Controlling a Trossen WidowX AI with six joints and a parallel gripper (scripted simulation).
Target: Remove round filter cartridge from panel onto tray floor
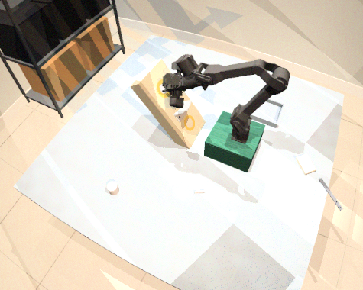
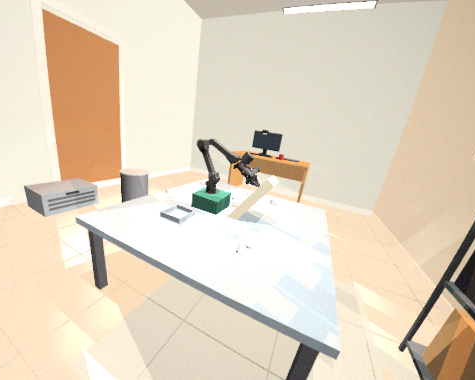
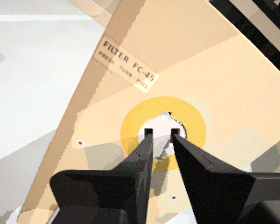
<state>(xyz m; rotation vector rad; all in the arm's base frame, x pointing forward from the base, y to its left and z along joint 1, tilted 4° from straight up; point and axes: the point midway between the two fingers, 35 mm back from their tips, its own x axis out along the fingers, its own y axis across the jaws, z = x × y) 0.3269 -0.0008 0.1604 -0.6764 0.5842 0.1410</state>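
My gripper tip is now 1 cm short of the round filter cartridge and 1 cm above it. From my gripper tip the other things lie so: cream service panel: 3 cm behind, 8 cm below; flat card: 68 cm behind, 4 cm to the right, 23 cm below; tray: 42 cm behind, 27 cm to the right, 23 cm below.
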